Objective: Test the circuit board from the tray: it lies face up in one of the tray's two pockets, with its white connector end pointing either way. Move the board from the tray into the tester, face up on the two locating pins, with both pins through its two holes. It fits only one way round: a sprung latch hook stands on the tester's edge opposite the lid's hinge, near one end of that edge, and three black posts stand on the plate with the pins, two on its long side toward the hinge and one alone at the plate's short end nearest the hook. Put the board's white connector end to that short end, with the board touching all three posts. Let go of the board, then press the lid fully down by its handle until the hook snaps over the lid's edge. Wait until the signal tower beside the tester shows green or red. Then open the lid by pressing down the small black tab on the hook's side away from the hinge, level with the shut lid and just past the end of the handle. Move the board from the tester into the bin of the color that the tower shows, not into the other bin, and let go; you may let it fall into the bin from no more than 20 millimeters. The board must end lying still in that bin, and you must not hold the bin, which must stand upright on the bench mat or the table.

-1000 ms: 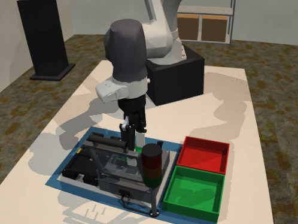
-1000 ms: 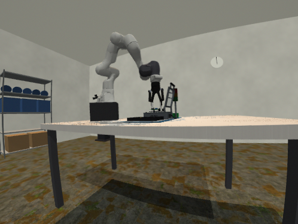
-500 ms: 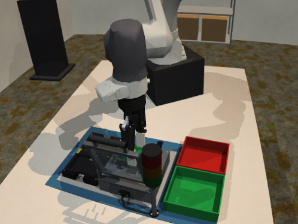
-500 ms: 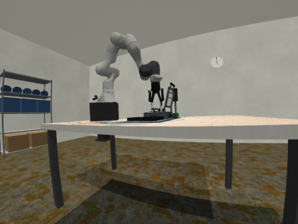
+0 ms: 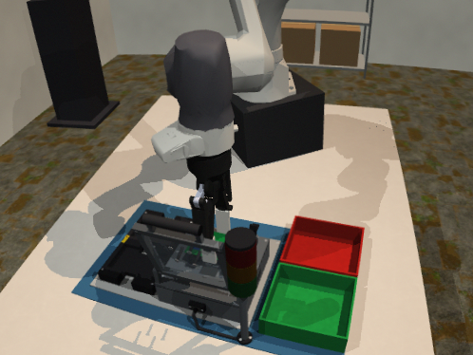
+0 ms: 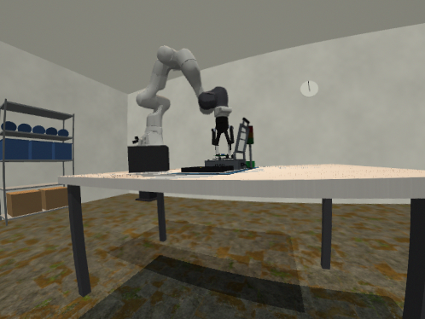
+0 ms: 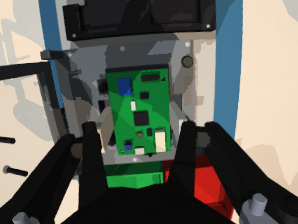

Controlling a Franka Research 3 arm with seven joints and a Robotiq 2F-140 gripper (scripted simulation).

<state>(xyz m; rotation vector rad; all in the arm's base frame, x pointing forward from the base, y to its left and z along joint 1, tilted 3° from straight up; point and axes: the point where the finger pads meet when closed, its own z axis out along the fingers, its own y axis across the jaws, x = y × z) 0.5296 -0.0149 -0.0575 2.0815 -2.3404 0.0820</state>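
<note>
Right now the green circuit board is 2 cm below my hand. The rest, counted from my hand: green bin 7 cm ahead, 19 cm to the left, 9 cm below; then tester plate 1 cm ahead, 4 cm below; then clear lid 12 cm ahead, 2 cm to the right, 7 cm above.
</note>
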